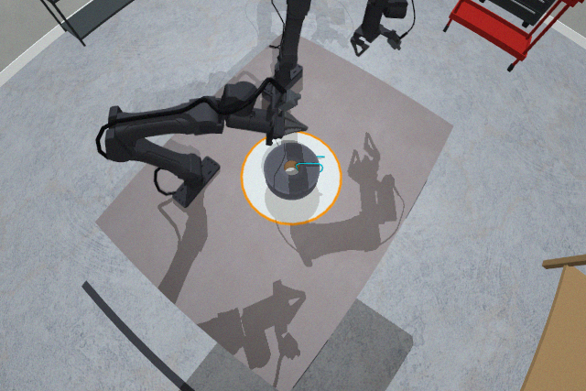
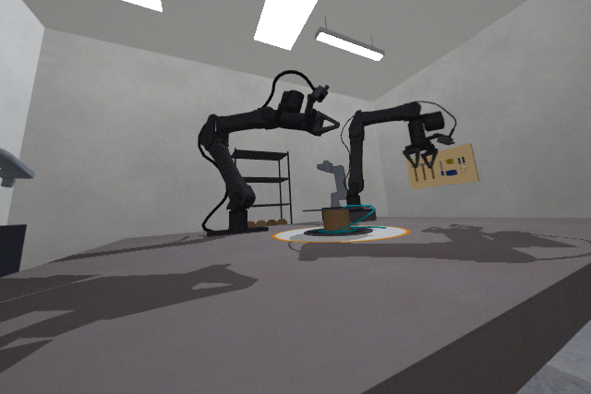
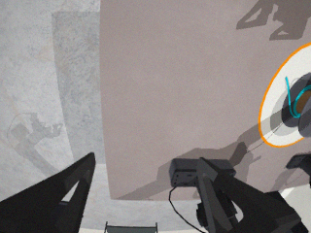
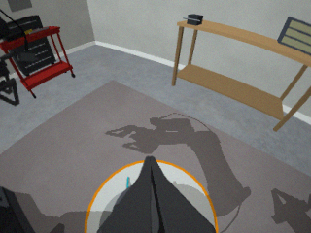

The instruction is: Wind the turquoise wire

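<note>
Now: the reel 28 cm below my right hand, 2 cm to the right of it and 2 cm behind it. Also, from my right hand: orange painted ring (32 cm below, 2 cm to the right, 2 cm behind).
</note>
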